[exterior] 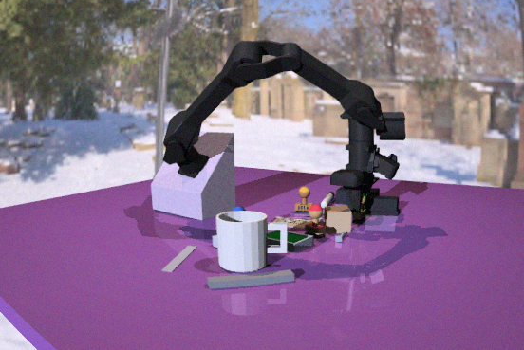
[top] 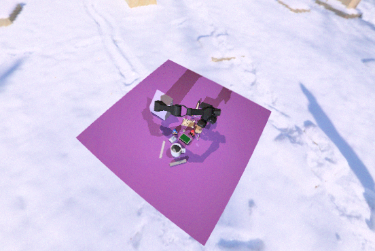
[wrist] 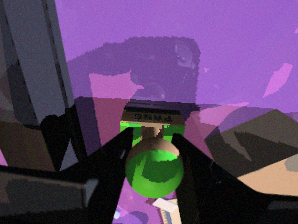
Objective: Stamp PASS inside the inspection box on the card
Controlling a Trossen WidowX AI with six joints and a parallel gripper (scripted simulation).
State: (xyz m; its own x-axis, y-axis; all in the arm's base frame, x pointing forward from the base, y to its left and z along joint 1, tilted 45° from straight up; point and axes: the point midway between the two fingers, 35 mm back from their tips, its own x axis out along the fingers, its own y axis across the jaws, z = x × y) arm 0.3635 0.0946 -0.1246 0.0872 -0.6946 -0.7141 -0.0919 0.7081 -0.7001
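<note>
My gripper tip is 22 cm to the left of the green ink pad, 4 cm past it and 2 cm above it. Also, from my gripper tip: tan card: 12 cm behind, 8 cm to the right, 3 cm below; green-knob stamp: right at my gripper tip; tan block: 8 cm to the right, 1 cm behind.
</note>
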